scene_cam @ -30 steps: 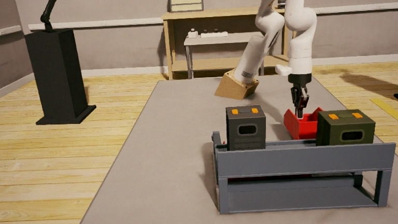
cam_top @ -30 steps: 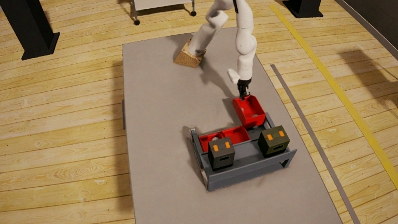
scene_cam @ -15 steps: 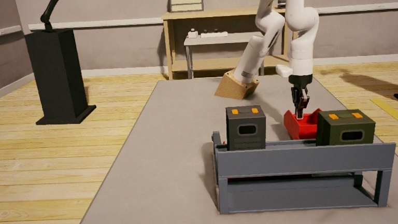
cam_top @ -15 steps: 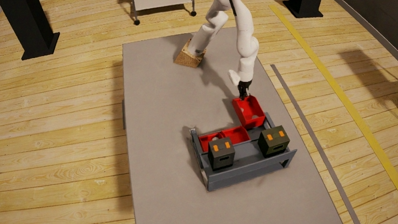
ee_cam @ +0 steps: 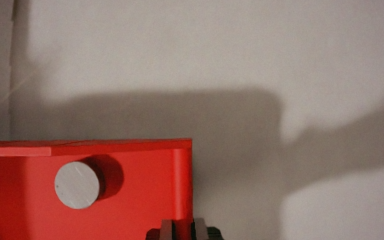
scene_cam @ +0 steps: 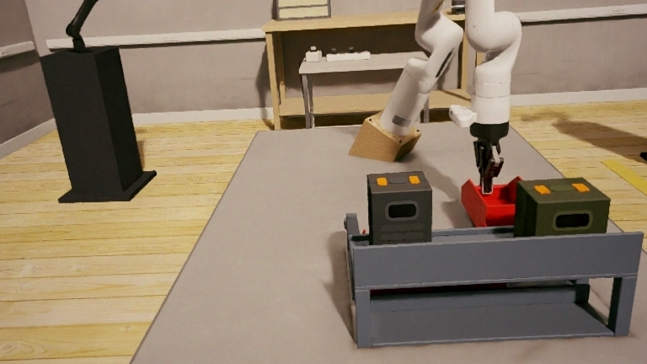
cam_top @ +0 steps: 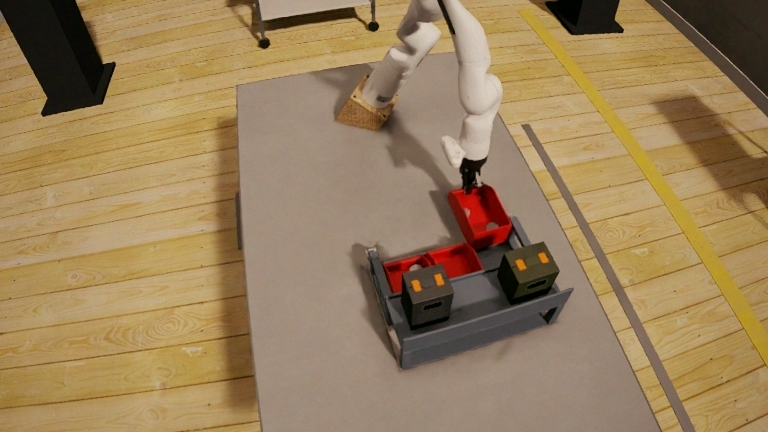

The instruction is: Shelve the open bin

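The grey round part lies 60 mm ahead of my hand, 30 mm below it and 20 mm to the right of it. The rest, counted from my hand: dark grey box: 340 mm ahead, 200 mm to the right, 90 mm above; green box: 330 mm ahead, 80 mm above, 30 mm to the left; grey shelf: 270 mm ahead, 90 mm to the right.
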